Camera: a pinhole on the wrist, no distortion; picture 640 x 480 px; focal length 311.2 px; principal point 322.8 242.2 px. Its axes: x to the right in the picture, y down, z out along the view. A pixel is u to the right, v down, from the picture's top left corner.
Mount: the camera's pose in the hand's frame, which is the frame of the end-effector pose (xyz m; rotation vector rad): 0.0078 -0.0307 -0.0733 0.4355 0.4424 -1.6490
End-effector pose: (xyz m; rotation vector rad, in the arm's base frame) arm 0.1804 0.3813 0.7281 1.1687 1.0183 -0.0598
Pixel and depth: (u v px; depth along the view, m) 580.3 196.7 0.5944
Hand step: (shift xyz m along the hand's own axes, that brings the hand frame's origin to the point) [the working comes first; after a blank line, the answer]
In the camera's frame: 0.4918 -0.0869 0.5944

-0.1533 -0.7467 0.1799
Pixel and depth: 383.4 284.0 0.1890
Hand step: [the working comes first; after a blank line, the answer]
In the camera's frame: 0.0368 0.0254 0.1890

0.0232 -0.1634 0.0676
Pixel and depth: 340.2 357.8 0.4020
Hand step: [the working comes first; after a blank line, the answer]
In the camera's frame: 0.0225 0.1493 0.4020

0.1418 -0.2768 0.2521
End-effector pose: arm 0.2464 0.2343 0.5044 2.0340 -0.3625 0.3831
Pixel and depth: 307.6 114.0 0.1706
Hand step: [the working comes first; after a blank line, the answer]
In the camera's frame: -0.0083 -0.0703 0.1706

-0.0659 -0.1047 0.0790
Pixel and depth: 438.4 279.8 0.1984
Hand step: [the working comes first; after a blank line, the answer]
In the camera's frame: 0.0737 0.0240 0.1984

0.0172 -0.1994 0.0565
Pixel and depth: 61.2 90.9 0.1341
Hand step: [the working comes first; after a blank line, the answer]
In the camera's frame: -0.1127 -0.0652 0.1341

-0.0476 0.0020 0.1022
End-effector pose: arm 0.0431 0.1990 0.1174 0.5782 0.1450 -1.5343
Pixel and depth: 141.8 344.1 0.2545
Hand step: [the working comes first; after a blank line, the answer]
In the camera's frame: -0.1480 0.0833 0.2545

0.1006 -0.0481 0.2178
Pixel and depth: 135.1 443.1 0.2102
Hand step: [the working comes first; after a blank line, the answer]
In the camera's frame: -0.1268 0.1357 0.2102

0.1513 -0.0490 0.1670
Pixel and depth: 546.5 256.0 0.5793
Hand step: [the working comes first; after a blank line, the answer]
In the camera's frame: 0.4164 0.0257 0.5793

-0.0322 -0.6881 0.2022
